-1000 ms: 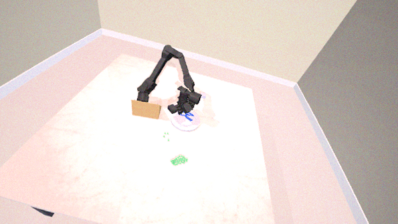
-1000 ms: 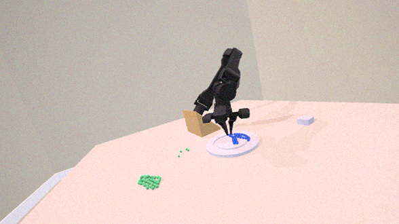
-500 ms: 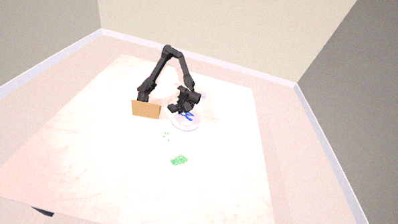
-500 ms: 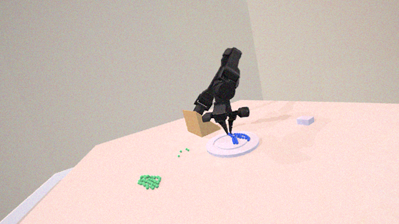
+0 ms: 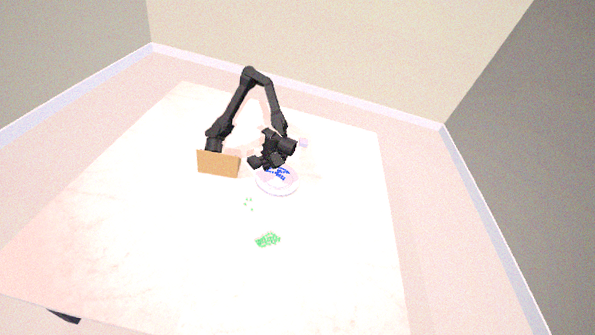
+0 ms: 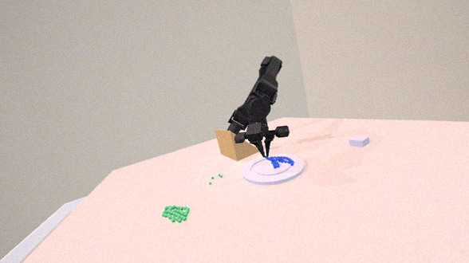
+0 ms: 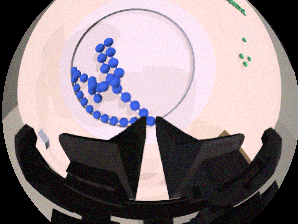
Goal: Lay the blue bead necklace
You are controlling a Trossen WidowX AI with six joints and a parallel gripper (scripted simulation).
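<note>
My gripper tip is 6 cm short of the round white bead board, 2 cm to the left of it and 1 cm above it. Also, from my gripper tip: small grey block 27 cm to the left, 17 cm ahead, 1 cm below.
</note>
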